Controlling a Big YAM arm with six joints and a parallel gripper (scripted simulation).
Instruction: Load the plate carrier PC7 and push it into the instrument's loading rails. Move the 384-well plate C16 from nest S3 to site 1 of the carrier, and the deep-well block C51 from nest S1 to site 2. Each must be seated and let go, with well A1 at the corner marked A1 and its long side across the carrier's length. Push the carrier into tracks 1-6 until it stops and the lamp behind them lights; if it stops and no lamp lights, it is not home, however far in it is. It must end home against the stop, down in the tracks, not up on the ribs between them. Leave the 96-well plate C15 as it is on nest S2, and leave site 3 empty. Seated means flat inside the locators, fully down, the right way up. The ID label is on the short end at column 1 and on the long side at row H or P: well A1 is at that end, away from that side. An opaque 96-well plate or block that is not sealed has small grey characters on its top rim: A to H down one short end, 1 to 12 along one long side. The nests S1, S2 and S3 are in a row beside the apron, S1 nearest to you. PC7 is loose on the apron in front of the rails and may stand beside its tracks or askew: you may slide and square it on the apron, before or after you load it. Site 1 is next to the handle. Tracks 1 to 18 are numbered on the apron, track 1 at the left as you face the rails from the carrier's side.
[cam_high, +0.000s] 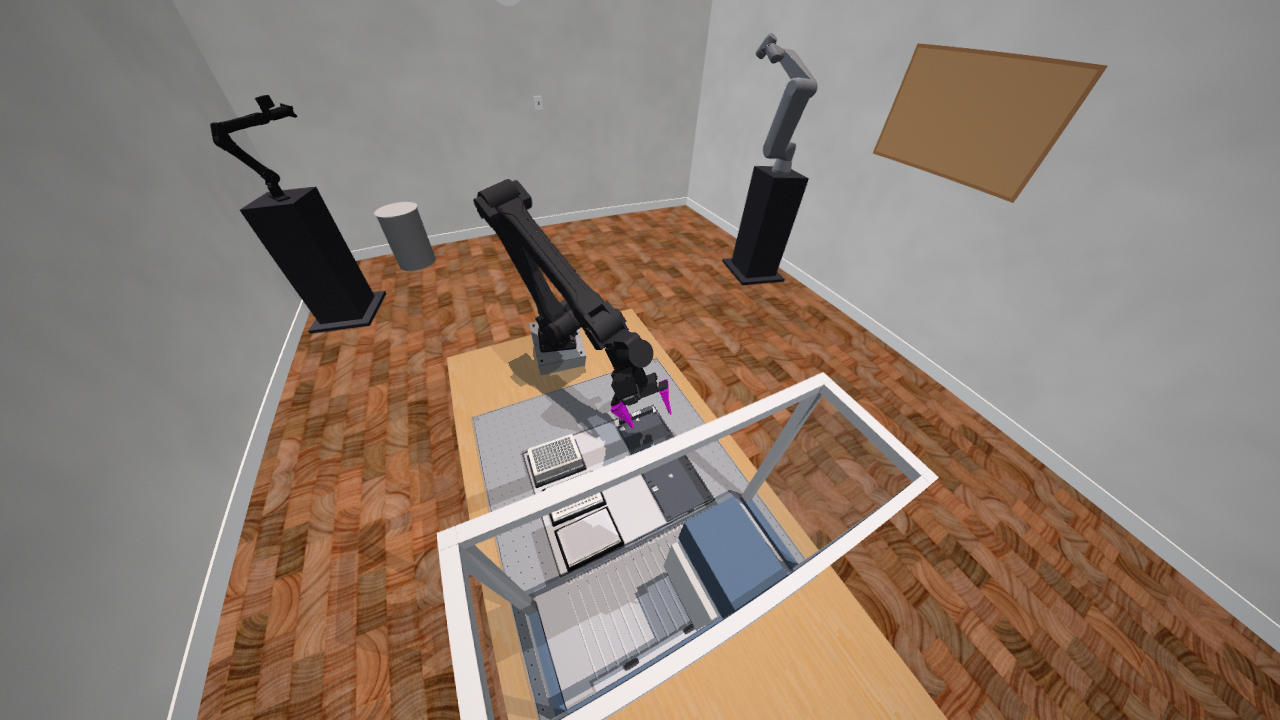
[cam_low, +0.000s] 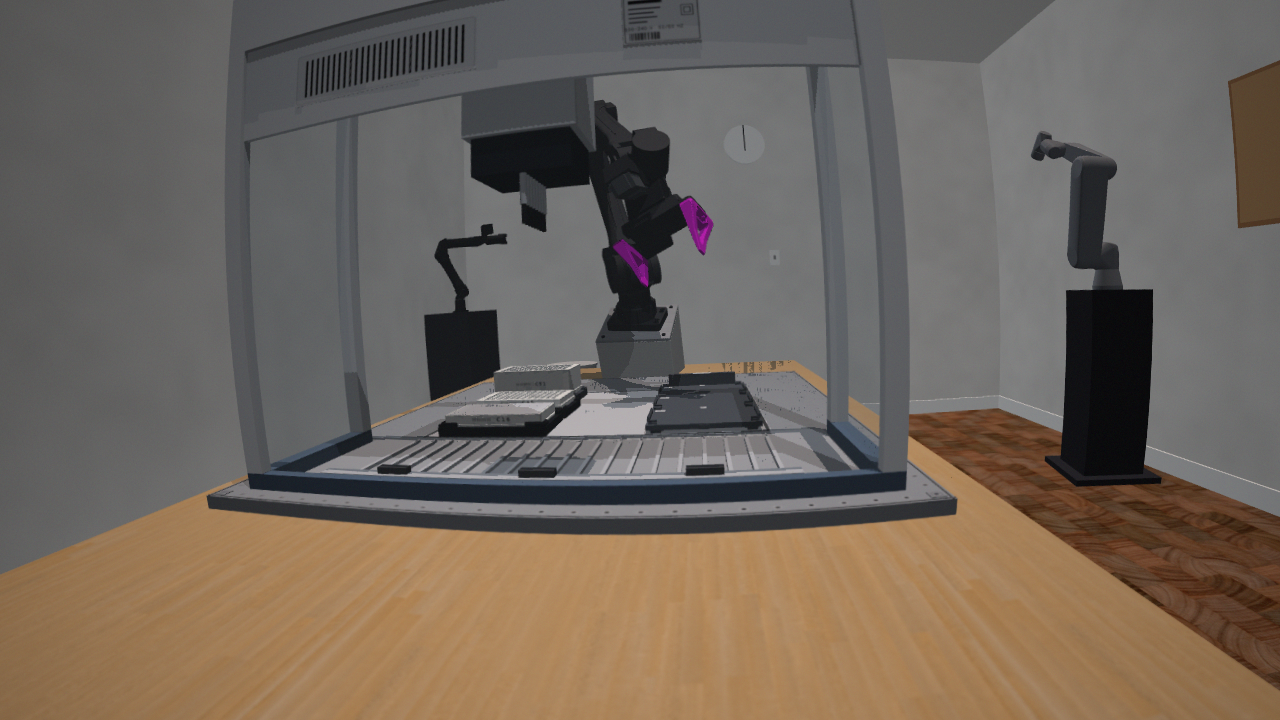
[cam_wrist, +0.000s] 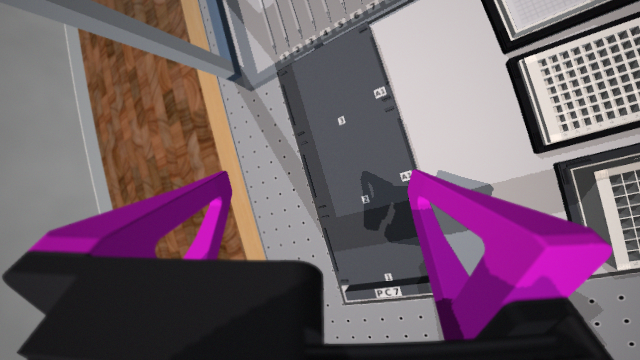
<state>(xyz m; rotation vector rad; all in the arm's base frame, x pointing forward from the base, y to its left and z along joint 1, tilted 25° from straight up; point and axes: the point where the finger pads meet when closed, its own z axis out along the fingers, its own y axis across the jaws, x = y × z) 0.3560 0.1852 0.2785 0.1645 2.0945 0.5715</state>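
The nest S1 is 24 cm to the right of my hand, 20 cm below it and 4 cm behind it. From my hand the other things lie so: nest S3: 20 cm below, 19 cm to the right, 18 cm ahead; then carrier PC7: 19 cm below, 4 cm to the left, 2 cm ahead; then 96-well plate C15: 21 cm to the right, 18 cm below, 7 cm ahead.
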